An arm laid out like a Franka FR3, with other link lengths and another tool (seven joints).
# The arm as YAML. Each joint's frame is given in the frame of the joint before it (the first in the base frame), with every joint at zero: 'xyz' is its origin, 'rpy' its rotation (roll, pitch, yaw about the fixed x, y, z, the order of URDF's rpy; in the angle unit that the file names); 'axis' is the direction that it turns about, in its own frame. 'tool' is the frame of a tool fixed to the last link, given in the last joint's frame.
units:
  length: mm
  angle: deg
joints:
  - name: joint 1
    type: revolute
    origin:
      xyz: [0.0, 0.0, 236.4]
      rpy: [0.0, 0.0, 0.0]
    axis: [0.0, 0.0, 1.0]
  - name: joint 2
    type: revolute
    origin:
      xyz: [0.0, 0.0, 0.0]
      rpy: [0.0, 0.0, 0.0]
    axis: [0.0, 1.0, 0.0]
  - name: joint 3
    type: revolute
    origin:
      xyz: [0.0, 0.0, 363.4]
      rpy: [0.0, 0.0, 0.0]
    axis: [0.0, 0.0, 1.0]
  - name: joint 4
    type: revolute
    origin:
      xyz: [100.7, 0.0, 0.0]
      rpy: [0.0, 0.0, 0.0]
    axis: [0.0, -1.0, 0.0]
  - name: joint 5
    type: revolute
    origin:
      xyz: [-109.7, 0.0, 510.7]
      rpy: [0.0, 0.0, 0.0]
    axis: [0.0, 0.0, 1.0]
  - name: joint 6
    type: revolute
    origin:
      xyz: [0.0, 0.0, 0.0]
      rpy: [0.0, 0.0, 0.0]
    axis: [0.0, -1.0, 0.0]
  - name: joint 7
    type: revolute
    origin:
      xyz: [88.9, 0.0, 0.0]
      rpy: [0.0, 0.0, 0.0]
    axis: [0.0, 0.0, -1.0]
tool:
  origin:
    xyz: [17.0, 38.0, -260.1]
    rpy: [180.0, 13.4, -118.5]
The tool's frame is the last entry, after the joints.
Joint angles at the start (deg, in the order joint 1, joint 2, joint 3, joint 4, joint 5, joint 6, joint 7):
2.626 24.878 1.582 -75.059 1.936 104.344 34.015
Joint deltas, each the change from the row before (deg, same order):
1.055 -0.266 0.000 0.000 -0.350 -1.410 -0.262
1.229 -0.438 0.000 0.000 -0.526 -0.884 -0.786
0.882 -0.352 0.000 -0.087 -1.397 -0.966 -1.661
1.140 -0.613 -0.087 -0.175 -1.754 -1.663 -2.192
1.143 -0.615 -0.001 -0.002 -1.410 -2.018 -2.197
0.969 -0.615 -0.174 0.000 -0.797 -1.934 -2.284
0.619 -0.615 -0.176 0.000 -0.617 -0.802 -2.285
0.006 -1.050 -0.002 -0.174 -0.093 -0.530 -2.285
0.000 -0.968 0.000 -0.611 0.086 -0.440 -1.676
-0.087 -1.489 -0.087 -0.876 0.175 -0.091 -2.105
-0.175 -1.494 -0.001 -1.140 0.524 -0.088 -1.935
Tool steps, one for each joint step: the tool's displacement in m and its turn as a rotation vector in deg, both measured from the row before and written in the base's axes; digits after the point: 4 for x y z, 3 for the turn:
-0.0083 0.0151 0.0005 -0.451 1.099 1.435
-0.0071 0.0172 0.0045 -0.607 0.359 2.130
-0.0072 0.0085 0.0016 -1.528 0.492 2.780
-0.0116 0.0091 0.0030 -1.998 0.984 3.503
-0.0130 0.0107 0.0046 -1.645 1.247 3.462
-0.0124 0.0078 0.0052 -1.077 1.284 3.081
-0.0066 0.0042 0.0075 -0.675 0.231 2.751
-0.0060 -0.0004 0.0126 -0.013 -0.172 2.250
-0.0069 -0.0001 0.0067 0.071 0.233 1.631
-0.0073 -0.0019 0.0120 0.236 -0.319 1.911
-0.0085 -0.0008 0.0091 0.546 -0.026 1.711

